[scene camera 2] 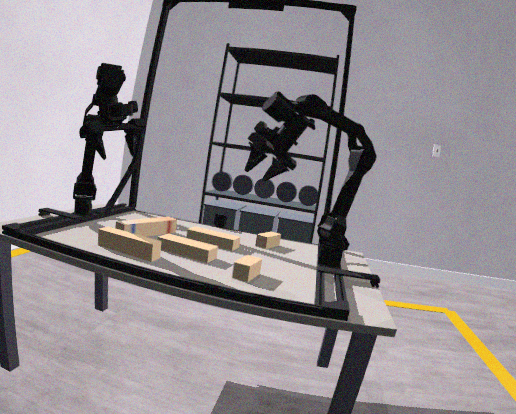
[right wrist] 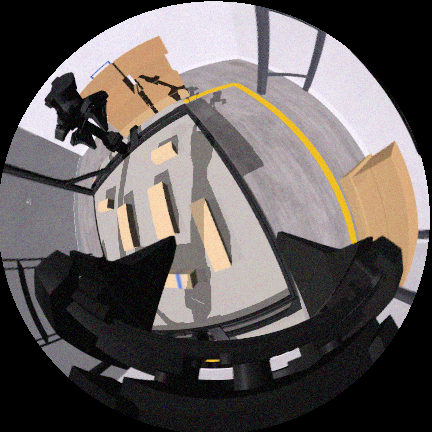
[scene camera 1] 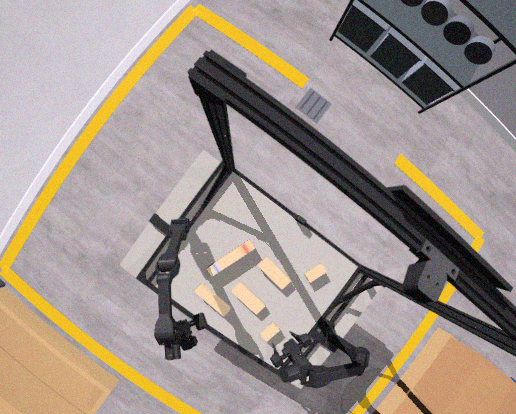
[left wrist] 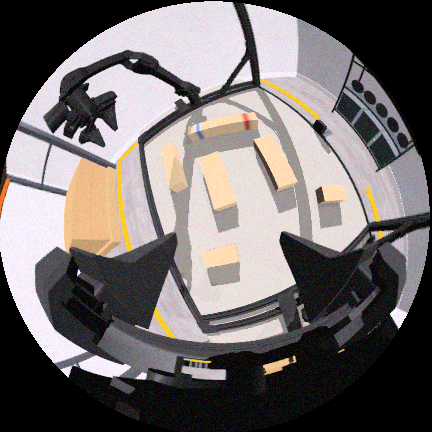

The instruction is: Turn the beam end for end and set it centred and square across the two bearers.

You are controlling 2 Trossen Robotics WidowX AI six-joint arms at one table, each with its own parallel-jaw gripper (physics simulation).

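Places are measured from the left arm's base along level axes (x right, y ahead, z up), in millimetres.
Pixels of known places: left gripper, fingertip midpoint: [scene camera 2: 254,176] [right wrist: 100,139] [scene camera 1: 281,337] [left wrist: 229,237]; right gripper, fingertip midpoint: [scene camera 2: 119,157] [right wrist: 227,239] [scene camera 1: 195,325] [left wrist: 109,138]; left arm's base at its link origin: [scene camera 2: 329,265] [right wrist: 124,149] [scene camera 1: 324,325]; right arm's base at its link origin: [scene camera 2: 82,214] [right wrist: 201,335] [scene camera 1: 183,224] [left wrist: 195,101].
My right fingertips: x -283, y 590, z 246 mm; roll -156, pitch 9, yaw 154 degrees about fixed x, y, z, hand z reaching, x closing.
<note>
Ahead of a thing's pixels: the offset from my right fingertips to its top centre.
The beam {dx +291, dy +34, dz -215 mm} [scene camera 1: 231,257] [scene camera 2: 157,227] [left wrist: 223,126] is a pale wooden bar with a blue band near one end and a red band near the other. In the right wrist view a finger hides part of it. Three plain long blocks {dx +174, dy -162, dz -227 mm} [scene camera 1: 248,298] [scene camera 2: 188,248] [left wrist: 218,181] [right wrist: 162,210] lie apart from it, roughly crosswise to it; which two are the bearers I cannot tell. My left gripper [scene camera 1: 284,342] [scene camera 2: 256,175] [left wrist: 229,237] is open and empty, high above the table. My right gripper [scene camera 1: 197,331] [scene camera 2: 119,156] [right wrist: 227,239] is open and empty, high near the table's edge.
Two short wooden blocks, one {dx +90, dy -366, dz -221 mm} [scene camera 1: 270,332] [scene camera 2: 247,268] [left wrist: 221,255] [right wrist: 164,153] and another {dx +482, dy -365, dz -221 mm} [scene camera 1: 315,273] [scene camera 2: 268,240] [left wrist: 331,193] [right wrist: 106,205], stand apart from the long blocks. A black overhead frame [scene camera 1: 310,150] rises beside the table.
</note>
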